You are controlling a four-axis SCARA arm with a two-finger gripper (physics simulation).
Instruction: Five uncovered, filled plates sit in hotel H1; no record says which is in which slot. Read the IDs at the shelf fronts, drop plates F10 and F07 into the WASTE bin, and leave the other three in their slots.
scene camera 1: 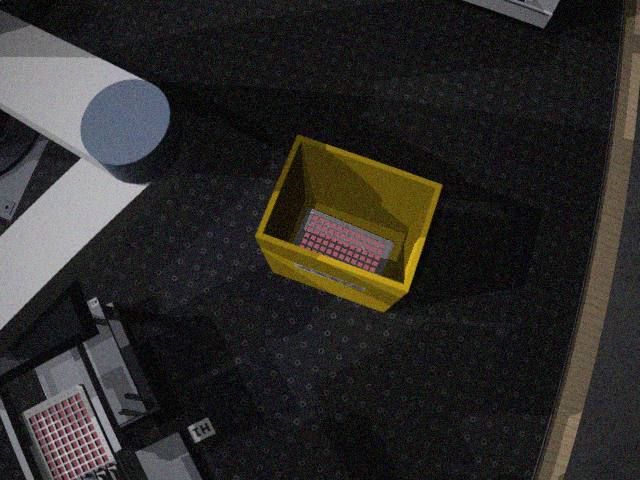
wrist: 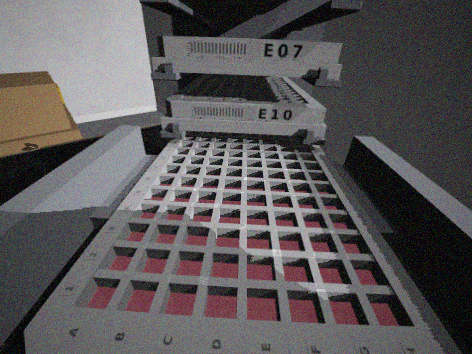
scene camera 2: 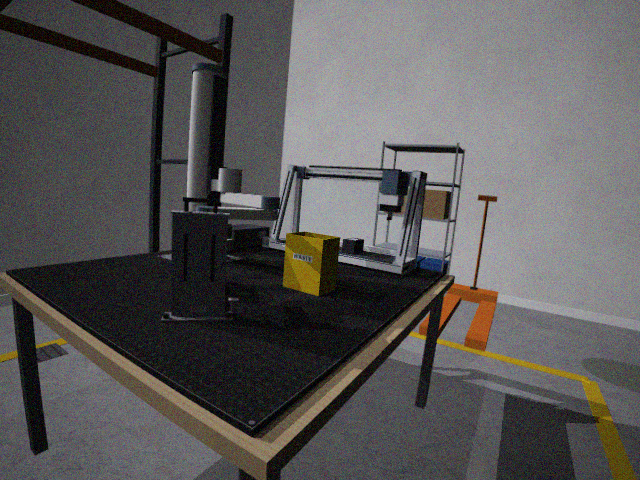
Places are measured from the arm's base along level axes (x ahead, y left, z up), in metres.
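Where they show: gripper, fingertip midpoint: [scene camera 1: 79,469] [wrist: 244,150].
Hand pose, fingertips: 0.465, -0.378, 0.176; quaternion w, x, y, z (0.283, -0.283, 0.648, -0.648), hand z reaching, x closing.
Things, the pixels of their top centre, and the offset from my fingertips, as dx, dy, dz. "*": a spot on its surface instead.
- upper plate at its top centre: [wrist: 247,41] +0.056, -0.051, +0.047
- lower plate at a spot on its surface: [wrist: 180,112] * +0.033, +0.016, +0.013
- yellow WASTE bin at its top centre: [scene camera 1: 350,209] [scene camera 2: 313,235] +0.181, +0.352, +0.037
- pink-welled plate at its top centre: [scene camera 1: 339,251] +0.178, +0.347, -0.143
- white H1 sign at its top centre: [scene camera 1: 201,430] +0.082, +0.059, -0.163
My gripper [wrist: 244,150] is shut on a filled, uncovered plate [wrist: 227,220] [scene camera 1: 67,434] with pink wells, level in front of hotel H1 [scene camera 2: 180,242]; its front ID does not show. Beyond it in the wrist view, two plates sit one above the other in slots: the upper plate [wrist: 225,50] reads E07, the lower plate [wrist: 180,112] reads E10, as far as the grainy lettering shows. The yellow WASTE bin [scene camera 1: 330,289] [scene camera 2: 302,276] stands upright, with a pink-welled plate [scene camera 1: 343,240] lying on its floor. Other slots are hidden.
A white H1 sign [scene camera 1: 201,429] lies beside the hotel. The white arm [scene camera 1: 46,242] spans the left of scene camera 1. A gantry machine [scene camera 2: 341,173] stands behind the bin. The table's wooden edge [scene camera 1: 589,310] [scene camera 2: 129,384] borders the dark mat.
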